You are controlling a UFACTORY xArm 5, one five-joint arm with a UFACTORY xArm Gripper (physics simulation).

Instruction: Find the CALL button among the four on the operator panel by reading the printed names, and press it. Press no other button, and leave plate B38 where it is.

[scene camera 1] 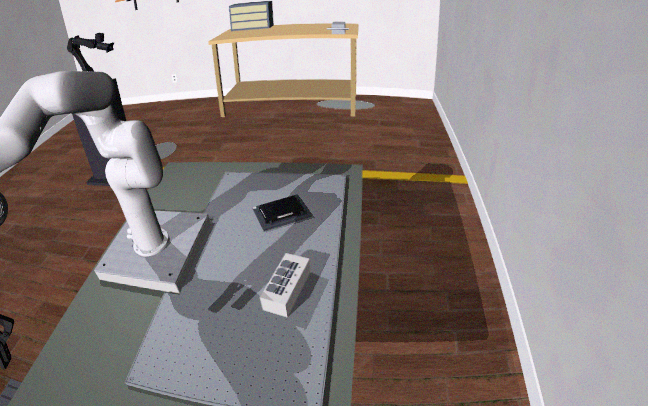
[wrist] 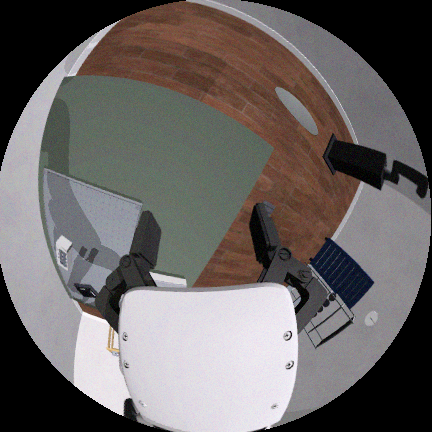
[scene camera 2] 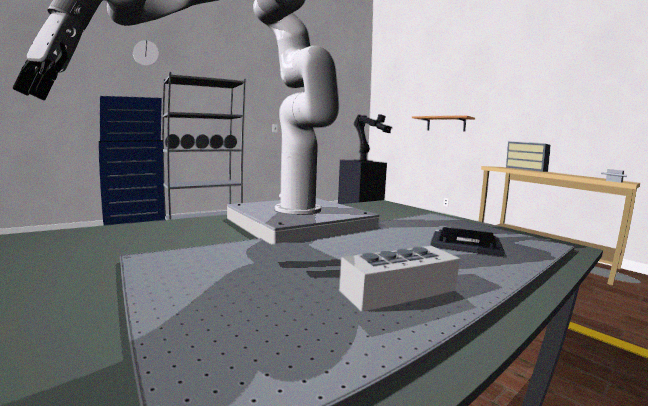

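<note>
The operator panel is a white box on the perforated board. Four grey round buttons stand in a row on its top; their printed names are too small to read. A black plate-like piece with a small white label, apparently plate B38, lies on the board beyond the panel; its lettering is not legible. My gripper is open and empty, high up and well to the side of the panel, over the table's edge in the wrist view.
The arm's base plate stands beside the board on the green table. Arm shadows fall across the board. A wooden bench, a blue cabinet and a second black arm stand farther off.
</note>
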